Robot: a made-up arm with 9 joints. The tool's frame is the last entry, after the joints. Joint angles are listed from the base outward. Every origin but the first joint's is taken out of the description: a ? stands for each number. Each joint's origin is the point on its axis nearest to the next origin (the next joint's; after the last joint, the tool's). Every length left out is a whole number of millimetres.
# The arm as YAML. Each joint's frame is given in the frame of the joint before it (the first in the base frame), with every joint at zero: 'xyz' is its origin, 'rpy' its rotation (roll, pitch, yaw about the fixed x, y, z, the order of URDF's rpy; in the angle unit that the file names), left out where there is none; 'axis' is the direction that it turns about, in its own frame. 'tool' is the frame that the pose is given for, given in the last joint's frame.
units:
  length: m
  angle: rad
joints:
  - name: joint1
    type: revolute
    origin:
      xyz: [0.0, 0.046, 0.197]
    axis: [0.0, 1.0, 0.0]
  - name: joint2
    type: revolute
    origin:
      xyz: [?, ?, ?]
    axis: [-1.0, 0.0, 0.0]
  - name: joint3
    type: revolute
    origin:
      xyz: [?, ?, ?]
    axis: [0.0, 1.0, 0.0]
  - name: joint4
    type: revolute
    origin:
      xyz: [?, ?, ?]
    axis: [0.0, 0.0, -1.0]
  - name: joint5
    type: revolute
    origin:
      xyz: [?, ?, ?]
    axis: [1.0, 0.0, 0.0]
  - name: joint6
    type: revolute
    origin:
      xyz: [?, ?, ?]
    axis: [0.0, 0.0, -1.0]
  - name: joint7
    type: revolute
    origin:
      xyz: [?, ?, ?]
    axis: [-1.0, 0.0, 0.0]
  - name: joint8
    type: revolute
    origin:
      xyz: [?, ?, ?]
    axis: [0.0, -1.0, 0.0]
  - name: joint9
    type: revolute
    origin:
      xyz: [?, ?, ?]
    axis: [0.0, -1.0, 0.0]
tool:
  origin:
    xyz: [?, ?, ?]
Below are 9 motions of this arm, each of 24 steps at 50 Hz.
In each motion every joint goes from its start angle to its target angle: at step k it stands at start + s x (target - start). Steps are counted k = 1, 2, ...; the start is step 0. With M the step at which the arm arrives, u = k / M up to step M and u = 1 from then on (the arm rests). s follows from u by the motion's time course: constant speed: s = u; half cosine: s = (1 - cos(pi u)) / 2; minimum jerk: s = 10 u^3 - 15 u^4 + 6 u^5.
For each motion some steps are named. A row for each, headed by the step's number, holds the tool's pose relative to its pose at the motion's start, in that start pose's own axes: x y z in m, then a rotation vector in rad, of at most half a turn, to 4 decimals.
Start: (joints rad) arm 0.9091 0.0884 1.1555 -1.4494 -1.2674 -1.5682 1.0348 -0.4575 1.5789
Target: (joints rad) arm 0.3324 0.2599 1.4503 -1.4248 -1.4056 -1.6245 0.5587 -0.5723 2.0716
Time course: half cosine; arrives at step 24
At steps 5, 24:
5: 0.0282 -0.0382 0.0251 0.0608 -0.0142 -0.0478
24: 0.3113 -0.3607 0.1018 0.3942 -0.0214 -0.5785

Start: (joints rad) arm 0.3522 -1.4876 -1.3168 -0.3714 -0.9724 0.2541 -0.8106 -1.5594 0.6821
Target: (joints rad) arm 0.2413 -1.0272 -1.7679 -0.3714 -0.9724 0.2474 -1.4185 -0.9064 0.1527
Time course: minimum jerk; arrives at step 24
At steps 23, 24:
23: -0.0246 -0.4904 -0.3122 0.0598 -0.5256 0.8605
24: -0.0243 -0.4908 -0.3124 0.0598 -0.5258 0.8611

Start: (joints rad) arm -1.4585 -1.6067 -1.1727 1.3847 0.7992 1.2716 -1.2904 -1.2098 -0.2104
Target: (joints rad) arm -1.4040 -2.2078 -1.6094 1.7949 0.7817 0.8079 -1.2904 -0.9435 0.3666
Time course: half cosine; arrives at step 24
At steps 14, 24:
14: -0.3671 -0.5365 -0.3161 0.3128 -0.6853 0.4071
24: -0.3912 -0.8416 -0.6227 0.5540 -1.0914 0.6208

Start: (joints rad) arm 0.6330 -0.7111 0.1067 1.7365 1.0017 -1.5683 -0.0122 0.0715 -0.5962
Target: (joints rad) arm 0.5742 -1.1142 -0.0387 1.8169 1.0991 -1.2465 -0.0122 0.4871 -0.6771
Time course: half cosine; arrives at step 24
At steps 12, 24:
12: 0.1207 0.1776 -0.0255 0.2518 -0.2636 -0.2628
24: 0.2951 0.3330 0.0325 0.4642 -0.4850 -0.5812

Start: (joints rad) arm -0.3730 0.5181 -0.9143 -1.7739 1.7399 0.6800 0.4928 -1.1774 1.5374
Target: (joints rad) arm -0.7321 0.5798 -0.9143 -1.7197 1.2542 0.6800 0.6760 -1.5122 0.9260
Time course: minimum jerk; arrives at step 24
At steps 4, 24:
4: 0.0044 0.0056 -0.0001 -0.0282 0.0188 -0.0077
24: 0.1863 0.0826 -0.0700 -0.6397 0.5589 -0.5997

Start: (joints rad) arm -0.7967 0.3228 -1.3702 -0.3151 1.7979 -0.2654 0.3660 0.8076 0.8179
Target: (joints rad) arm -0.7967 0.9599 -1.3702 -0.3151 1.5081 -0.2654 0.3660 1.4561 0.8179
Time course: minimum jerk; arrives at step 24
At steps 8, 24:
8: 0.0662 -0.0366 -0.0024 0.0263 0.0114 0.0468
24: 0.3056 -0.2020 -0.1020 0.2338 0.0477 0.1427

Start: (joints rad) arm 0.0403 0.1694 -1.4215 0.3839 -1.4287 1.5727 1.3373 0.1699 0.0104
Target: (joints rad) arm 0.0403 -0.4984 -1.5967 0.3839 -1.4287 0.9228 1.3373 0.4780 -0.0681
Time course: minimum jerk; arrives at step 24
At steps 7, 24:
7: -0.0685 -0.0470 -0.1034 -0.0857 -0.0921 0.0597
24: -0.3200 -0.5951 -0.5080 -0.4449 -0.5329 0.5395

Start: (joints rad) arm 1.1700 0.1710 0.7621 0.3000 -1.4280 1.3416 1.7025 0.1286 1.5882
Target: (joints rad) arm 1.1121 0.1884 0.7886 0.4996 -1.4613 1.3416 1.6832 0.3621 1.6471
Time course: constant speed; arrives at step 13
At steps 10, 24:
10: -0.1600 -0.0156 0.0289 0.0601 -0.1820 0.1391
24: -0.2065 -0.0273 0.0366 0.0850 -0.2372 0.1782

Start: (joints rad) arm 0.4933 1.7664 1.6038 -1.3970 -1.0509 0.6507 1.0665 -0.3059 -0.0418
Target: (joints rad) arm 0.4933 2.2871 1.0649 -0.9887 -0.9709 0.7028 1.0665 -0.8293 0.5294
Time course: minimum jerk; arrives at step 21
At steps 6, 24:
6: 0.0035 -0.0039 -0.0115 -0.1101 0.0929 -0.0414
24: 0.0661 -0.0551 -0.1462 -0.7639 0.6100 -0.3129

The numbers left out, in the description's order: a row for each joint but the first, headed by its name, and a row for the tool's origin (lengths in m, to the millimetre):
joint2: 0.006 0.0 0.078
joint3: 0.0 0.076 -0.206
joint4: -0.197 0.0 0.095
joint5: -0.066 -0.329 0.0
joint6: 0.0 -0.32 -0.115
joint7: 0.007 0.167 0.0
joint8: 0.0 0.148 -0.004
joint9: -0.313 0.0 0.092
tool: -0.084 0.0 0.107

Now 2 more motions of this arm.
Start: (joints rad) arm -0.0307 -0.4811 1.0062 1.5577 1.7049 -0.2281 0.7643 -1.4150 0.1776
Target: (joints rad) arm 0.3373 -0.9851 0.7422 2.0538 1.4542 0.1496 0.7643 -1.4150 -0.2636
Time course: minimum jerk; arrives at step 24
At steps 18, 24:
18: 0.1578 -0.0513 0.1711 0.6635 0.7445 -0.4541
24: 0.1696 -0.0701 0.1753 0.7693 0.8194 -0.4993

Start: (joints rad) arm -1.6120 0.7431 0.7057 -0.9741 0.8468 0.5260 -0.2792 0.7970 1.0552
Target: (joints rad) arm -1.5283 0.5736 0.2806 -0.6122 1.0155 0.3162 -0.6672 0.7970 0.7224
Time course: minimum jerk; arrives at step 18
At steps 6, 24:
6: 0.0086 -0.0025 0.0235 0.0532 0.0213 -0.1222
24: 0.0241 -0.0879 0.1181 0.4076 0.1551 -0.5895

